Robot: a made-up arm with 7 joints. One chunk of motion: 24 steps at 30 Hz.
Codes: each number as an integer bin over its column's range. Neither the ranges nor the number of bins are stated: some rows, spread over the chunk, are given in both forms.
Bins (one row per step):
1: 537 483 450 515 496 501 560
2: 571 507 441 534 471 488 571
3: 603 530 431 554 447 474 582
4: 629 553 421 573 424 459 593
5: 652 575 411 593 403 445 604
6: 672 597 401 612 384 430 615
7: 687 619 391 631 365 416 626
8: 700 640 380 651 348 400 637
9: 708 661 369 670 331 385 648
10: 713 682 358 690 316 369 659
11: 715 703 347 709 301 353 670
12: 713 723 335 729 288 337 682
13: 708 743 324 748 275 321 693
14: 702 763 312 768 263 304 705
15: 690 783 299 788 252 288 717
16: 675 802 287 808 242 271 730
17: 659 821 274 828 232 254 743
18: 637 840 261 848 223 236 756
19: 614 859 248 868 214 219 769
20: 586 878 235 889 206 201 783
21: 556 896 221 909 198 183 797
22: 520 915 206 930 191 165 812
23: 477 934 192 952 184 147 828
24: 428 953 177 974 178 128 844
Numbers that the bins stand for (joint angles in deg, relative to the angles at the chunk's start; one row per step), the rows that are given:
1: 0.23 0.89 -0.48 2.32 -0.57 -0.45 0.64
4: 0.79 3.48 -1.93 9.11 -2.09 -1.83 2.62
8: 1.22 6.71 -3.99 18.25 -3.69 -3.79 5.26
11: 1.31 9.05 -5.64 25.04 -4.68 -5.34 7.25
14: 1.23 11.28 -7.39 31.96 -5.48 -6.96 9.35
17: 0.97 13.43 -9.30 38.99 -6.13 -8.62 11.63
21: 0.35 16.21 -11.95 48.48 -6.85 -10.97 14.88
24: -0.43 18.32 -14.15 56.09 -7.27 -12.79 17.70
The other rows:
2: 0.44 1.78 -0.93 4.54 -1.10 -0.88 1.30
3: 0.63 2.63 -1.43 6.89 -1.61 -1.34 1.96
5: 0.93 4.30 -2.43 11.45 -2.53 -2.30 3.28
6: 1.05 5.12 -2.93 13.68 -2.93 -2.79 3.94
7: 1.14 5.93 -3.43 15.91 -3.33 -3.26 4.60
9: 1.27 7.49 -4.54 20.48 -4.05 -4.28 5.92
10: 1.30 8.27 -5.09 22.82 -4.36 -4.81 6.59
12: 1.30 9.79 -6.24 27.39 -4.95 -5.87 7.97
13: 1.27 10.53 -6.79 29.61 -5.23 -6.40 8.63
15: 1.16 12.02 -8.04 34.30 -5.71 -7.49 10.07
16: 1.07 12.72 -8.64 36.64 -5.92 -8.05 10.85
18: 0.84 14.13 -9.95 41.33 -6.32 -9.21 12.42
19: 0.70 14.84 -10.60 43.67 -6.51 -9.77 13.20
20: 0.53 15.54 -11.25 46.13 -6.68 -10.37 14.04
22: 0.13 16.91 -12.70 50.94 -7.00 -11.56 15.78
23: -0.13 17.62 -13.40 53.51 -7.14 -12.16 16.74

